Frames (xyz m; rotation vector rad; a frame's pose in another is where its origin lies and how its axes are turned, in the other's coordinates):
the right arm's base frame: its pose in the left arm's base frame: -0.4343 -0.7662 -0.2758 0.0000 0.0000 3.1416
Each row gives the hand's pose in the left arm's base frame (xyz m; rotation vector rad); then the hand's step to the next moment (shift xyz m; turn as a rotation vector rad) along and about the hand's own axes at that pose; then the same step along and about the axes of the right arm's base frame.
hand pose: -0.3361 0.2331 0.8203 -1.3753 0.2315 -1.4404
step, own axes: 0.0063 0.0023 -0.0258 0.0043 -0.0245 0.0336
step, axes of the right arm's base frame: 0.0180 0.0188 -0.0060 -0.0149 -0.0235 0.0312
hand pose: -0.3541 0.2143 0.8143 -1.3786 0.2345 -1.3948
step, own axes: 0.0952 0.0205 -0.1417 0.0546 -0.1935 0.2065
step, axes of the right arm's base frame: 0.0747 0.1548 -0.0033 -0.0767 -0.1390 0.2406
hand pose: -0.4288 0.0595 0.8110 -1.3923 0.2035 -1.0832
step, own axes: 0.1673 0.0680 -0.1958 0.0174 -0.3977 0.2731
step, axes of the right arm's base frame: 0.0117 0.2646 -0.0282 -0.0027 -0.2490 0.4135
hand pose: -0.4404 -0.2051 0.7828 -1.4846 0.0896 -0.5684
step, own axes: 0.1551 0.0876 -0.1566 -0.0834 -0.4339 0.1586
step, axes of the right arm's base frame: -0.0989 0.2080 -0.0565 0.1410 -0.1867 0.4070
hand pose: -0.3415 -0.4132 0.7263 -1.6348 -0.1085 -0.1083
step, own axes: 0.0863 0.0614 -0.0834 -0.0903 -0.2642 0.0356
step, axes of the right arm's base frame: -0.0935 0.0869 -0.0434 0.1253 -0.0527 0.2465
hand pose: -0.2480 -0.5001 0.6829 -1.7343 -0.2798 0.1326
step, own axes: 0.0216 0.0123 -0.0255 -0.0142 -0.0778 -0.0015
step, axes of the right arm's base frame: -0.0284 0.0206 -0.0059 0.0220 -0.0073 0.0756
